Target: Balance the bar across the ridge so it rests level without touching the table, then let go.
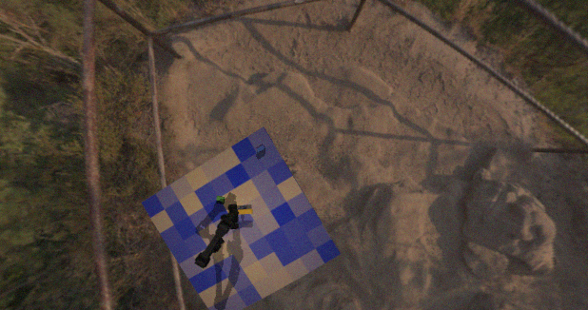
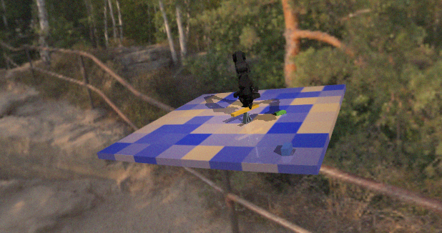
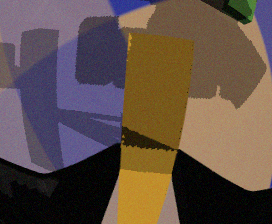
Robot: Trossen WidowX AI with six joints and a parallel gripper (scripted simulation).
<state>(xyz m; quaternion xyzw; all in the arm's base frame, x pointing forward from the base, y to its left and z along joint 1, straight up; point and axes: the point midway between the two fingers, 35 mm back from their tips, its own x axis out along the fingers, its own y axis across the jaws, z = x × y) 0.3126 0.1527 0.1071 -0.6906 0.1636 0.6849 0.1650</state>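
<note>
Now: the yellow bar 2 cm ahead of my gripper tip and 1 cm to the right of it. From my gripper tip the other things lie so: blue cube (43 cm ahead, 35 cm to the left, 6 cm below); green block (10 cm behind, 16 cm to the left, 6 cm below).
</note>
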